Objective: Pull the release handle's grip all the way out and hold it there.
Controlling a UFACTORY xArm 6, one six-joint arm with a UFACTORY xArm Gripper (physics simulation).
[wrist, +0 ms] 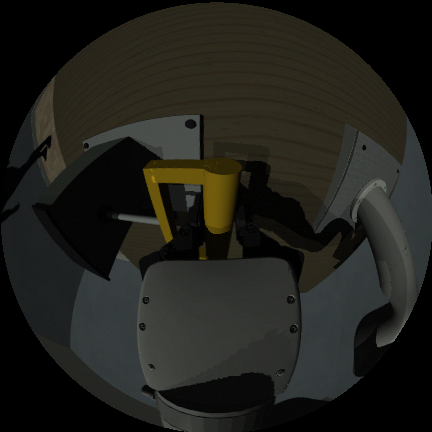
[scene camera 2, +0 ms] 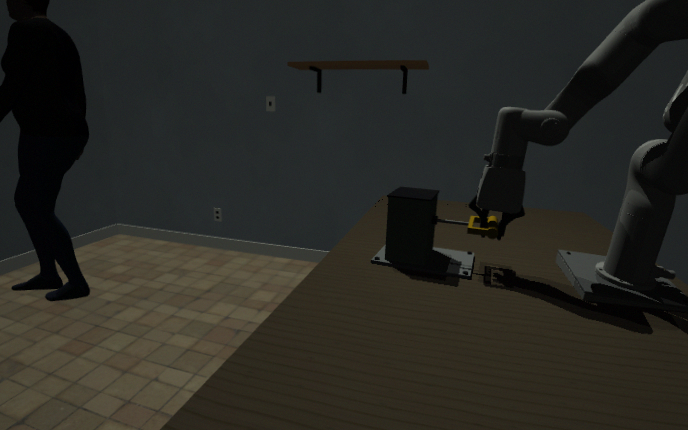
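Observation:
The release handle's yellow grip [scene camera 2: 475, 231] [wrist: 220, 197] stands out from the dark box [scene camera 2: 410, 228] [wrist: 95, 185] on a thin metal rod [scene camera 2: 452, 221] [wrist: 135, 218]. A clear length of the rod shows between box and grip. My gripper [scene camera 2: 492, 228] [wrist: 219, 202] is shut on the grip's round bar, with one finger on each side of it, well above the table. In the wrist view the bar's lower part between the fingers is partly hidden. The box stands on a light base plate [scene camera 2: 459, 256] [wrist: 175, 132] with bolts at its corners.
The wooden table [scene camera 2: 355, 354] [wrist: 240, 60] carries the box and the arm's base plate [scene camera 2: 575, 273] [wrist: 380, 160], which lies right of the grip. A person [scene camera 2: 48, 101] stands on the tiled floor at the left. A wall shelf [scene camera 2: 355, 64] hangs behind.

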